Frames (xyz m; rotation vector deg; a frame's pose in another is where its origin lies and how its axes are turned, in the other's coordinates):
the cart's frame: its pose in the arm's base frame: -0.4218 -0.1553 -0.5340 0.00 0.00 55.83
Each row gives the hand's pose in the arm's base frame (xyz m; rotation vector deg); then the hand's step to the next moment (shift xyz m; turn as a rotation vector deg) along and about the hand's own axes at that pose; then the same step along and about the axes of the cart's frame.
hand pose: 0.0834 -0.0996 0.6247 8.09 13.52 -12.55
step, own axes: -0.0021 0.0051 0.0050 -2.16 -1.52 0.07
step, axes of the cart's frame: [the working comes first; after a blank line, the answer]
step, axes of the arm's base frame: 0.0003 0.0045 0.0059 -2.39 -1.05 0.43

0.0039 0.0023 0.0059 -2.21 1.38 0.43
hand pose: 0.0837 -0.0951 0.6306 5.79 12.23 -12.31
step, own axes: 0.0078 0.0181 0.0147 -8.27 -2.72 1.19
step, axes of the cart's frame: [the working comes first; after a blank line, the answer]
step, axes of the arm's base frame: 0.0144 0.0142 0.0140 -8.26 -1.13 2.77

0.0199 -0.0039 0.0140 -5.58 6.20 2.77
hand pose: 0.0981 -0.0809 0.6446 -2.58 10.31 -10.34
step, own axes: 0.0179 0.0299 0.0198 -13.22 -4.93 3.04
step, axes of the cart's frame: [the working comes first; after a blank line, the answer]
step, axes of the arm's base frame: 0.0261 0.0267 0.0145 -13.10 -2.35 5.59

0.0368 -0.0066 0.0145 -9.30 9.52 5.59
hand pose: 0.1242 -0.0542 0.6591 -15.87 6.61 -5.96
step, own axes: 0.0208 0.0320 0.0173 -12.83 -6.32 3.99
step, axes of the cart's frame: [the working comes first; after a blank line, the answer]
step, axes of the arm's base frame: 0.0255 0.0328 0.0056 -12.71 -3.47 6.84

0.0414 -0.0027 0.0056 -10.01 8.57 6.84
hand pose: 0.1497 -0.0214 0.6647 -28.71 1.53 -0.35
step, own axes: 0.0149 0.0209 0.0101 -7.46 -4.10 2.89
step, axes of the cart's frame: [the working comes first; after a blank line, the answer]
step, axes of the arm's base frame: 0.0152 0.0230 -0.0015 -7.38 -2.12 4.68

0.0275 0.0004 -0.0015 -5.89 4.91 4.68
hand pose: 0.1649 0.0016 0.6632 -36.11 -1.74 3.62
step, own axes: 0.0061 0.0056 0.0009 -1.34 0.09 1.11
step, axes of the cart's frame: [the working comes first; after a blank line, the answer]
step, axes of the arm's base frame: 0.0058 0.0055 -0.0025 -1.39 0.63 0.83

0.0078 -0.0017 -0.0025 -0.26 1.51 0.83
